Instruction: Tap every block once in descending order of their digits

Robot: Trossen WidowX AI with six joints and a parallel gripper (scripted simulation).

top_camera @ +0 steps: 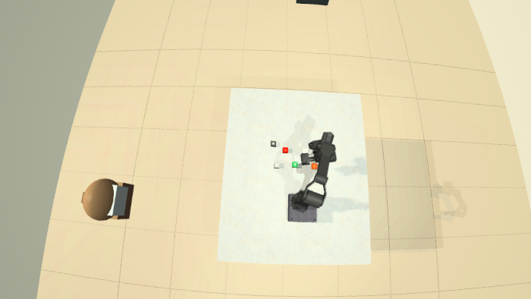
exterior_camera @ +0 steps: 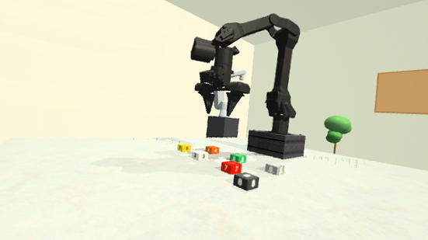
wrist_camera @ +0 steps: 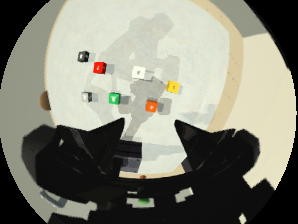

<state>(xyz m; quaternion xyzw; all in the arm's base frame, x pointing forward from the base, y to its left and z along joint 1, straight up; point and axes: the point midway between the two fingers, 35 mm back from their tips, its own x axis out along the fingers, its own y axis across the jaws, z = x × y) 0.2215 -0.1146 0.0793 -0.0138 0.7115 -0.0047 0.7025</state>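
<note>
The green block lies 10 mm ahead of my gripper tip, 100 mm to the left of it and 120 mm below it. Also, from my gripper tip: white block (90 mm ahead, 30 mm to the left, 120 mm below); yellow block (60 mm ahead, 80 mm to the right, 120 mm below); orange block (10 mm behind, 20 mm to the right, 120 mm below).
</note>
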